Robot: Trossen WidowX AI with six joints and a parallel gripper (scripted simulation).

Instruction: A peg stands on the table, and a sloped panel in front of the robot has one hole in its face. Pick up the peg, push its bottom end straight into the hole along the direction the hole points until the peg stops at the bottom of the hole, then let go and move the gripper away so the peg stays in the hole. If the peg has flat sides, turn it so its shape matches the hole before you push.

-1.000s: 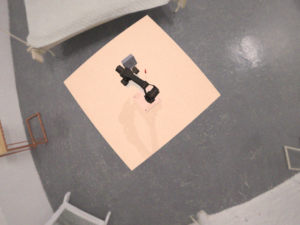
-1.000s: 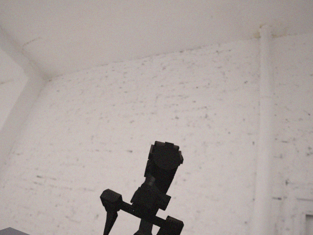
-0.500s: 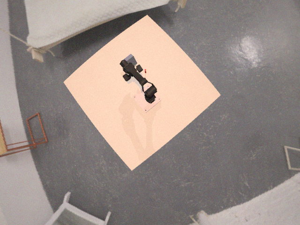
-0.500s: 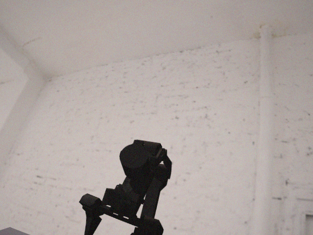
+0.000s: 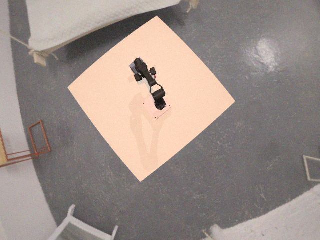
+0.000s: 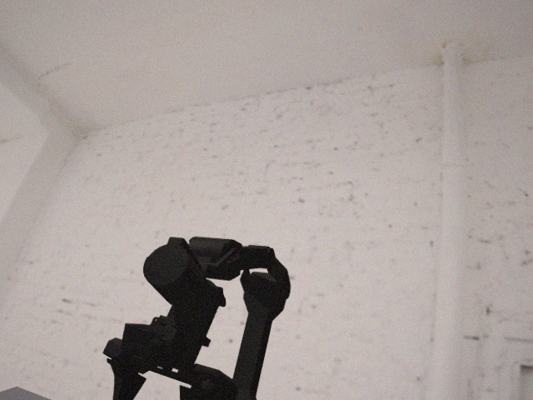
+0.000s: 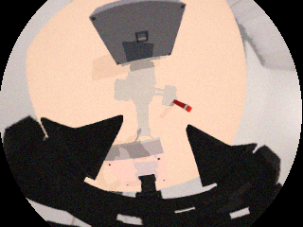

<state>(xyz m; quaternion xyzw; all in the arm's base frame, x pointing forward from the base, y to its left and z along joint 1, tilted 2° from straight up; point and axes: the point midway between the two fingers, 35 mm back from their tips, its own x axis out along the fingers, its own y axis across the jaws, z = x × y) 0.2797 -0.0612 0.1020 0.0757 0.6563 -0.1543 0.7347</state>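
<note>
Now: the red peg 8 cm to the right of my gripper tip, 7 cm below it and 1 cm behind it. From my gripper tip the other things lie so: grey sloped panel (16 cm ahead, 5 cm below, 1 cm to the right).
</note>
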